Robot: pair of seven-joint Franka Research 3 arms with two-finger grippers.
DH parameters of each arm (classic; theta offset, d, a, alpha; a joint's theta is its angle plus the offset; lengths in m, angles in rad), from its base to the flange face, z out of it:
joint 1: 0 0.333 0 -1.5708
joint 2: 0 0 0 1.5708
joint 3: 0 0.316 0.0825 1.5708
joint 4: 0 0 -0.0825 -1.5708
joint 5: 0 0.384 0 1.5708
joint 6: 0 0 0.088 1.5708
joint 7: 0 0.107 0 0
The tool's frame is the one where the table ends.
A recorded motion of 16 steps. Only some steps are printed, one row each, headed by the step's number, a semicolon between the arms.
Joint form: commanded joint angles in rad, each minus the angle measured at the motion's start. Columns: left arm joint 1, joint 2, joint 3, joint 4, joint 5, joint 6, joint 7; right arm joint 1, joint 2, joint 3, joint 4, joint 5, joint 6, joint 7.
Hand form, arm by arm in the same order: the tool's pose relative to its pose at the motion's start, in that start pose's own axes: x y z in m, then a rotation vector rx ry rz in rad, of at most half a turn. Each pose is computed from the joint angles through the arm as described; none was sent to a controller.
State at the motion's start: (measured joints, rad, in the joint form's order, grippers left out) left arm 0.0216 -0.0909 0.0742 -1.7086 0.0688 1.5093 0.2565; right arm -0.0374 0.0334 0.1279 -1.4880 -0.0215 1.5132 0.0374
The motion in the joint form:
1: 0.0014 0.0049 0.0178 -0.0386 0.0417 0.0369 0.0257; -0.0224 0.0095 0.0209 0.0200 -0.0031 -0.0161 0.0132
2: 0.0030 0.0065 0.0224 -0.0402 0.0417 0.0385 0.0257; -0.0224 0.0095 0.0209 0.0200 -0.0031 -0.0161 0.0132
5: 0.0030 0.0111 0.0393 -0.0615 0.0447 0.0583 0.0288; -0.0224 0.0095 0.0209 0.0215 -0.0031 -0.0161 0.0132
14: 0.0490 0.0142 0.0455 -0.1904 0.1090 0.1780 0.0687; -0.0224 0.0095 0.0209 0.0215 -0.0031 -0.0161 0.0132
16: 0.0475 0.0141 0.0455 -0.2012 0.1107 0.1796 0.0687; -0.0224 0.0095 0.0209 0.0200 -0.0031 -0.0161 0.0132
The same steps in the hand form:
1: 0.0013 -0.0142 0.0178 0.0350 -0.0181 0.0089; 0.0013 0.0019 -0.0027 -0.0012 -0.0054 0.0152
2: 0.0010 -0.0174 0.0195 0.0335 -0.0199 0.0032; 0.0013 0.0019 -0.0027 -0.0012 -0.0054 0.0152
5: 0.0013 -0.0262 0.0307 0.0316 -0.0272 -0.0076; 0.0013 0.0019 -0.0034 -0.0011 -0.0039 0.0152
14: -0.0021 -0.0546 0.0846 0.0794 -0.0615 0.0039; 0.0013 0.0019 -0.0034 -0.0011 -0.0039 0.0152
16: -0.0024 -0.0533 0.0894 0.0781 -0.0704 0.0071; 0.0013 0.0019 -0.0027 -0.0012 -0.0054 0.0152

